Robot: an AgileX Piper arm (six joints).
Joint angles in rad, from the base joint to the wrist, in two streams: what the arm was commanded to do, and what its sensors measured. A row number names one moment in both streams.
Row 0, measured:
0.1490, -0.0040, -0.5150, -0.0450, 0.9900, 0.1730
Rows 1 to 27, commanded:
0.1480, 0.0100, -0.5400, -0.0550, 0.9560, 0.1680
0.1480, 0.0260, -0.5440, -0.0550, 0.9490, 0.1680
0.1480, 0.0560, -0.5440, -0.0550, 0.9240, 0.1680
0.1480, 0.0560, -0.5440, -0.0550, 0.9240, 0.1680
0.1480, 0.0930, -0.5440, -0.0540, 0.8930, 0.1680
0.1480, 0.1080, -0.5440, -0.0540, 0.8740, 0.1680
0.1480, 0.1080, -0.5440, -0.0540, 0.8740, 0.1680
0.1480, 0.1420, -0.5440, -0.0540, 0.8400, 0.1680
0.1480, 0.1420, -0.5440, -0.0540, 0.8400, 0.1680
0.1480, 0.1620, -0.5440, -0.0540, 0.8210, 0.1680
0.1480, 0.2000, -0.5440, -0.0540, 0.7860, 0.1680
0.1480, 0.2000, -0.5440, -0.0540, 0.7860, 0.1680
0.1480, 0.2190, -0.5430, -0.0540, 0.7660, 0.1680
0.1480, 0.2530, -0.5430, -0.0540, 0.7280, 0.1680
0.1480, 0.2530, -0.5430, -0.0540, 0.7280, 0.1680
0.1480, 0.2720, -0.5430, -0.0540, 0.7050, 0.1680
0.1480, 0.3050, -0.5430, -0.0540, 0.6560, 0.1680
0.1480, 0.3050, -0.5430, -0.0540, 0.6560, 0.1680
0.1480, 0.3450, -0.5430, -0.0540, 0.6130, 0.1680
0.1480, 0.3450, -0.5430, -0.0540, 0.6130, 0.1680
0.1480, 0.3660, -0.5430, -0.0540, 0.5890, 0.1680
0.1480, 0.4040, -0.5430, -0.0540, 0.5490, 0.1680
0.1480, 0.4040, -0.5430, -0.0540, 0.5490, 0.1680
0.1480, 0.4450, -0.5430, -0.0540, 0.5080, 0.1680
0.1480, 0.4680, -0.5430, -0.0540, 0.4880, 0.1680
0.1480, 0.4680, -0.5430, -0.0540, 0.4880, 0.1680
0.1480, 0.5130, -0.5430, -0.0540, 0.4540, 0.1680
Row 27, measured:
0.1490, 0.4600, -0.5370, -0.0480, 0.5150, 0.1730
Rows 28 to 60, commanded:
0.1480, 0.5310, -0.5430, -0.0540, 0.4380, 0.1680
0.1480, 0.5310, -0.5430, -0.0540, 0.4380, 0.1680
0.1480, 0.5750, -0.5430, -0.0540, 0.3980, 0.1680
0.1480, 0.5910, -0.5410, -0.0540, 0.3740, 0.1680
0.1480, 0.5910, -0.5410, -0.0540, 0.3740, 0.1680
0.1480, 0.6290, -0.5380, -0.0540, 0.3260, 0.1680
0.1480, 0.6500, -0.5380, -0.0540, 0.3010, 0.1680
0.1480, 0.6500, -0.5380, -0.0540, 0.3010, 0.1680
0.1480, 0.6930, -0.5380, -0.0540, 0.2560, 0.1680
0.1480, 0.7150, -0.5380, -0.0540, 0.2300, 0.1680
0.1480, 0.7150, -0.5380, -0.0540, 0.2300, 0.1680
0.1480, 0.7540, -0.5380, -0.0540, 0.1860, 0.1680
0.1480, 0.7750, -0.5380, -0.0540, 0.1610, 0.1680
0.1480, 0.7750, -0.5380, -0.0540, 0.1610, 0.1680
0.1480, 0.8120, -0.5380, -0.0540, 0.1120, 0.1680
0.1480, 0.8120, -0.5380, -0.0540, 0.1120, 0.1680
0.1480, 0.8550, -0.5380, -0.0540, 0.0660, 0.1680
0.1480, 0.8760, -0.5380, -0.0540, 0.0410, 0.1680
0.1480, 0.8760, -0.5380, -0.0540, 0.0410, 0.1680
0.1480, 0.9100, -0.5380, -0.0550, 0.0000, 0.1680
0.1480, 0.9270, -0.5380, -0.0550, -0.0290, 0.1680
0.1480, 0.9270, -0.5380, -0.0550, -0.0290, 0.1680
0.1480, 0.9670, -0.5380, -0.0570, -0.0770, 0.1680
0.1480, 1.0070, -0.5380, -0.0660, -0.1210, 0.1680
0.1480, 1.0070, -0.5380, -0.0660, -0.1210, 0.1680
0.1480, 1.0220, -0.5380, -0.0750, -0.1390, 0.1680
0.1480, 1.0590, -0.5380, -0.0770, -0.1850, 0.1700
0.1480, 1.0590, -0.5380, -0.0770, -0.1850, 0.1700
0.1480, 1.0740, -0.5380, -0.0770, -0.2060, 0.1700
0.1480, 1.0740, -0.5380, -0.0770, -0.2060, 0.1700
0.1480, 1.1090, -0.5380, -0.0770, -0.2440, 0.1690
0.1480, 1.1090, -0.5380, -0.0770, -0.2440, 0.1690
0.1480, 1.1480, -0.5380, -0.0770, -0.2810, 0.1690
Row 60, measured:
0.1490, 1.1080, -0.5370, -0.0700, -0.2150, 0.1730
